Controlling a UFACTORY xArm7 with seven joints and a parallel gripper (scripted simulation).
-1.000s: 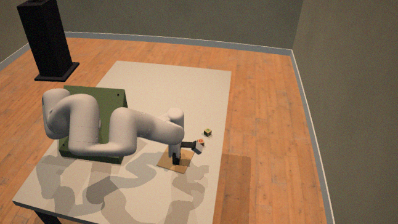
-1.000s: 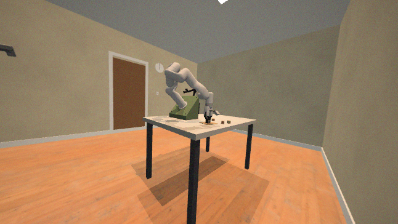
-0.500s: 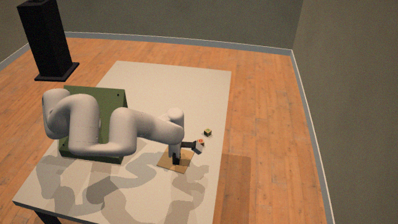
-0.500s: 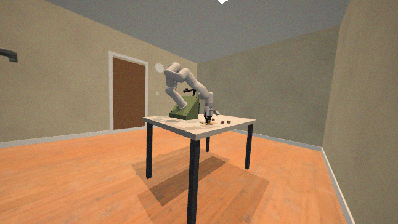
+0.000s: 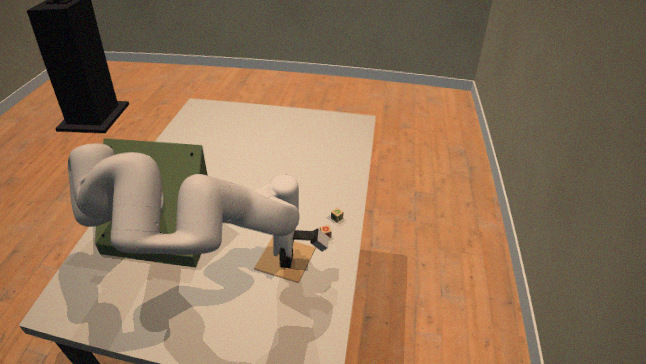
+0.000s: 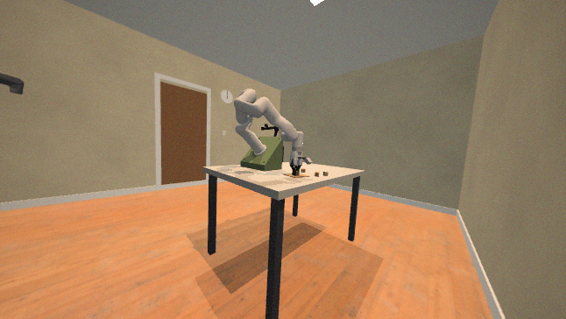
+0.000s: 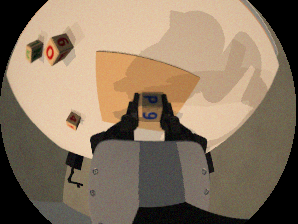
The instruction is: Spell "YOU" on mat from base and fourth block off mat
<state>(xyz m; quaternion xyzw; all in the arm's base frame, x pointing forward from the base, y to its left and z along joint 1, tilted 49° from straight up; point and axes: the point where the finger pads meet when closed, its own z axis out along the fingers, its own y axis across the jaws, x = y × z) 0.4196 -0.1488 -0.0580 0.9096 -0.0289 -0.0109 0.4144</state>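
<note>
Right now my hand is 1 cm past the tan mat, 2 cm to the right of it and 2 cm above it. From my hand the other things lie so: red block: 11 cm ahead, 12 cm to the left, 1 cm below.
</note>
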